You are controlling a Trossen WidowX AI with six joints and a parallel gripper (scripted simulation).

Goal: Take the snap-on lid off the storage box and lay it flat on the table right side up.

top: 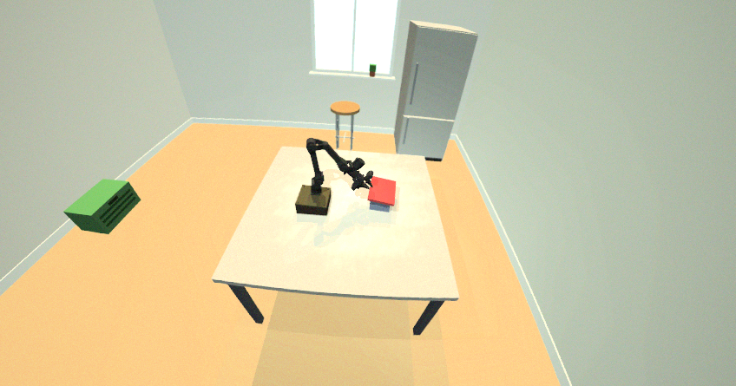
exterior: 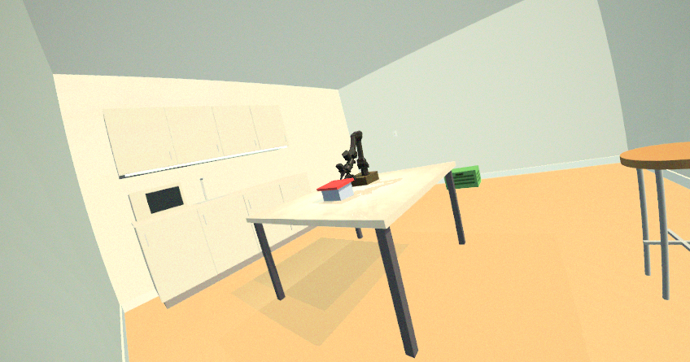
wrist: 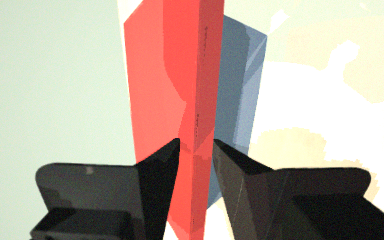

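My gripper tip is 8 cm short of the red lid and 1 cm to the left of it. From my gripper tip the other things lie so: storage box 7 cm ahead, 1 cm to the right, 6 cm below.
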